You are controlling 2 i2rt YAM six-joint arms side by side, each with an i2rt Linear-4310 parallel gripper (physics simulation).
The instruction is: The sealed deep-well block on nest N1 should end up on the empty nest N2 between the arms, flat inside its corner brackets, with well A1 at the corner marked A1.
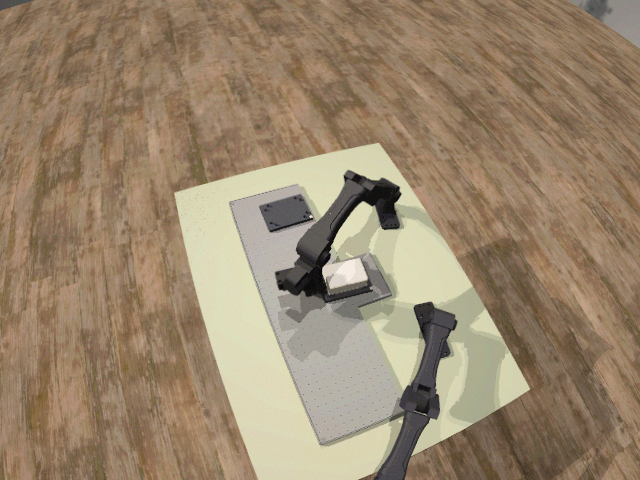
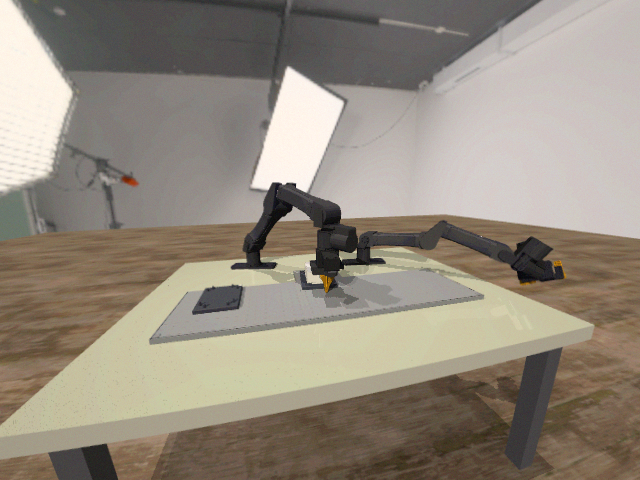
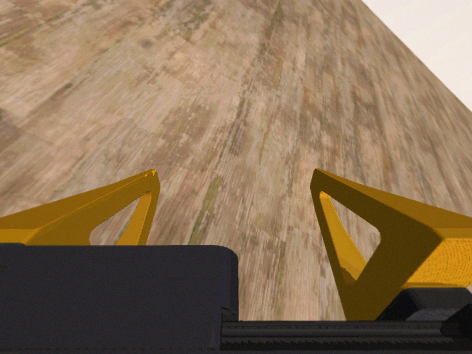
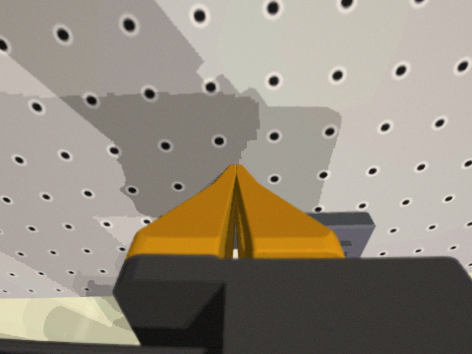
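Seen in the pictures: left gripper, fingertip midpoint: (image 2: 549, 278) (image 3: 235, 177); right gripper, fingertip midpoint: (image 1: 312, 293) (image 2: 326, 291) (image 4: 235, 175); left arm's base at its link origin: (image 1: 431, 330) (image 2: 363, 262); right arm's base at its link origin: (image 1: 384, 207) (image 2: 254, 266).
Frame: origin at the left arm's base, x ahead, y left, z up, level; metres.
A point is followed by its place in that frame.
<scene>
The white deep-well block (image 1: 346, 273) @(x 0.236, y -0.231, z 0.067 m) (image 2: 309, 272) @(x 0.302, y -0.263, z 0.066 m) rests on the dark nest N2 (image 1: 336, 297) @(x 0.278, y -0.175, z 0.025 m) (image 2: 310, 286) @(x 0.321, y -0.261, z 0.023 m) between the arms. It looks about level; its seating in the corner brackets and the A1 mark are too small to tell. The other dark nest, N1 (image 1: 285, 212) @(x 0.373, y -0.538, z 0.024 m) (image 2: 219, 299) @(x 0.396, y -0.536, z 0.025 m), holds no block. My right gripper (image 2: 326, 290) @(x 0.347, y -0.210, z 0.013 m) (image 4: 235, 175) @(x 0.347, y -0.210, z 0.013 m) is shut and empty, fingertips together, pointing down low over the perforated plate beside the block. Part of nest N2 (image 4: 369, 220) @(x 0.324, y -0.286, z 0.020 m) shows behind its fingers. My left gripper (image 2: 543, 274) @(x 0.303, y 0.659, z -0.002 m) (image 3: 235, 177) @(x 0.303, y 0.659, z -0.002 m) is open and empty, far from both nests.
A long grey perforated plate (image 1: 341, 361) @(x 0.313, y 0.034, z 0.013 m) (image 2: 413, 289) @(x 0.362, y 0.078, z 0.013 m) lies on the pale green table (image 1: 217, 310) @(x 0.656, y -0.208, z 0.000 m) (image 2: 232, 372) @(x 0.671, y -0.420, z 0.000 m) and carries N1. My right forearm crosses above the plate between N1 and the block. My left gripper hangs over the wooden floor (image 3: 225, 100), beyond the table.
</scene>
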